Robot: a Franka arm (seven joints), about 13 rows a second.
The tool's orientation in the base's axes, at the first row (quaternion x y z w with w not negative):
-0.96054, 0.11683, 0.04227, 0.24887
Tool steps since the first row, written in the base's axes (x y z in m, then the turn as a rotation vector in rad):
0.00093, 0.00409, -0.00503, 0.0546, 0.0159, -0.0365
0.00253, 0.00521, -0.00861, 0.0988, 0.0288, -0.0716
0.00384, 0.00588, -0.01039, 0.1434, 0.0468, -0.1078
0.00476, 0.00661, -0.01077, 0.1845, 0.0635, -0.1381
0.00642, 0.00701, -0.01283, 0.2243, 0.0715, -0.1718
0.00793, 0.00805, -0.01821, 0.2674, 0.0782, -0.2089
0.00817, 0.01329, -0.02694, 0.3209, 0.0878, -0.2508
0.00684, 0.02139, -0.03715, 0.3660, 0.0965, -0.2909
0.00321, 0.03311, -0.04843, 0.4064, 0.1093, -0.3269
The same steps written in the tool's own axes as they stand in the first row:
0.00077, -0.00134, 0.00636, 0.0548, -0.0098, 0.0383
0.00259, -0.00101, 0.01000, 0.0999, -0.0152, 0.0743
0.00397, -0.00107, 0.01185, 0.1445, -0.0245, 0.1136
0.00477, -0.00174, 0.01251, 0.1851, -0.0345, 0.1472
0.00658, -0.00152, 0.01447, 0.2268, -0.0353, 0.1796
0.00859, -0.00025, 0.01963, 0.2724, -0.0342, 0.2143
0.00897, -0.00067, 0.02980, 0.3281, -0.0359, 0.2543
0.00746, -0.00244, 0.04270, 0.3756, -0.0356, 0.2925
0.00313, -0.00622, 0.05834, 0.4172, -0.0395, 0.3292

